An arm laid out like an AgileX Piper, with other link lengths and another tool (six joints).
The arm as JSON. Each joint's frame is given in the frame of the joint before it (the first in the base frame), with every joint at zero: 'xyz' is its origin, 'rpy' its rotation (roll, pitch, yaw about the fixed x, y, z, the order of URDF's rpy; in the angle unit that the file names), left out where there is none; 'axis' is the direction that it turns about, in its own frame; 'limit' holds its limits. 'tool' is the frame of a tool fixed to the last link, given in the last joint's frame.
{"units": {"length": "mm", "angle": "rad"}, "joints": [
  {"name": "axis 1", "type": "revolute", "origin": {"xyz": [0.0, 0.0, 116.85]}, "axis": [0.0, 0.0, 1.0], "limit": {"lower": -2.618, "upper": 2.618}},
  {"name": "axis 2", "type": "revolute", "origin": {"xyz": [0.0, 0.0, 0.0]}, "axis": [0.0, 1.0, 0.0], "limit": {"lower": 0.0, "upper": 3.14}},
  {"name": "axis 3", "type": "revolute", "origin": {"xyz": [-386.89, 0.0, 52.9]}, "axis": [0.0, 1.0, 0.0], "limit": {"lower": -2.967, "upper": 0.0}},
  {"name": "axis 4", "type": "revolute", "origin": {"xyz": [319.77, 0.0, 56.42]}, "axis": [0.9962, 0.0, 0.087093], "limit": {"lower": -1.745, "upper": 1.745}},
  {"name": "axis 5", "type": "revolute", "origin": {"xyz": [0.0, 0.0, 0.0]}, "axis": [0.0, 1.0, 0.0], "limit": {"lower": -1.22, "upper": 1.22}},
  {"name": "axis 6", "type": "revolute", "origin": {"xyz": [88.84, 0.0, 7.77]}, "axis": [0.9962, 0.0, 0.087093], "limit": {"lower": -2.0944, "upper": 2.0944}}
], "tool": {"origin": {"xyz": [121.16, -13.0, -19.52], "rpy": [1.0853, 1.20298, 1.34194]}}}
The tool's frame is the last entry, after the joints.
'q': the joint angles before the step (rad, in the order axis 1, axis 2, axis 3, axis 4, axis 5, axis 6). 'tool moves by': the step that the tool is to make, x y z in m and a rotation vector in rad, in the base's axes. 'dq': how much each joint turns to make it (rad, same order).
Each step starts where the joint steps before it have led.
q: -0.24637, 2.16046, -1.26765, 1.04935, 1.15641, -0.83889
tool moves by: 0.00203, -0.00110, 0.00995, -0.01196, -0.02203, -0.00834
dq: 0.00001, -0.02434, 0.00187, 0.00001, -0.00983, 0.00389
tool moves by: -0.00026, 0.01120, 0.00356, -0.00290, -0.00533, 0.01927
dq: 0.02333, -0.00798, 0.00003, 0.00000, -0.00242, 0.00418
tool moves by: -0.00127, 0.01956, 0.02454, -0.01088, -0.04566, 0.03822
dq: 0.04059, -0.05325, 0.00158, -0.00195, 0.00001, 0.00602
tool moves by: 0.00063, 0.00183, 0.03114, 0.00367, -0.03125, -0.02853
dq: 0.00002, -0.06186, 0.00002, 0.00925, 0.00182, 0.03902
